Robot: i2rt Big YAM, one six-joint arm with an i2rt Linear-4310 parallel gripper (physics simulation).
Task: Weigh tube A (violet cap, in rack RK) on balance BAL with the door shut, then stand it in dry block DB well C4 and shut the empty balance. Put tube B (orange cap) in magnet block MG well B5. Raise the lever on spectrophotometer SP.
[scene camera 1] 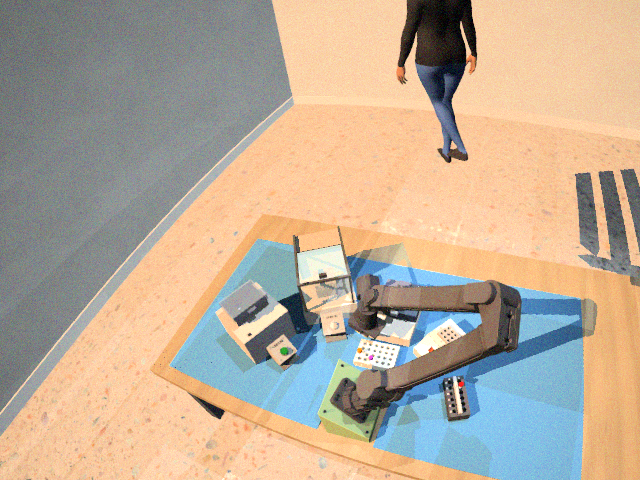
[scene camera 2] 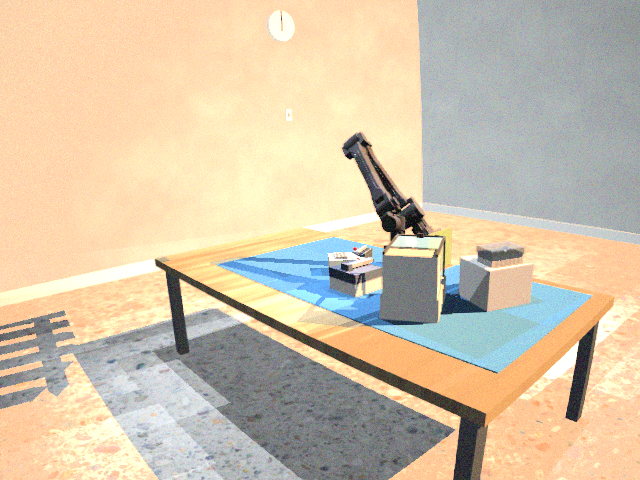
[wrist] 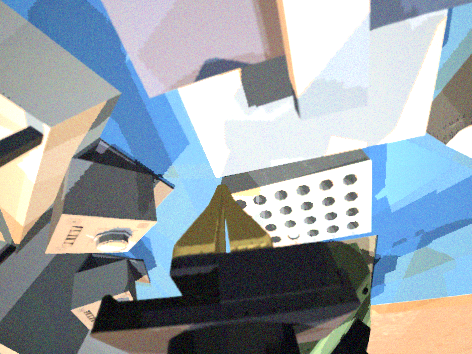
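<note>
Tube A's violet cap and tube B's orange cap show in the white rack RK; the wrist view hides both caps behind the gripper. My gripper is shut and empty, its tips over the rack's left end; the arm hides its fingers in scene view 1. Balance BAL stands behind and left; its door state is unclear. A low instrument, possibly SP, stands behind the rack. A pale welled block and a dark block with a white strip stand right.
A box instrument with a green knob stands at the left of the blue mat. The arm's green base is at the table's near edge. Red caps show on the pale block and the dark block. A person stands beyond the table.
</note>
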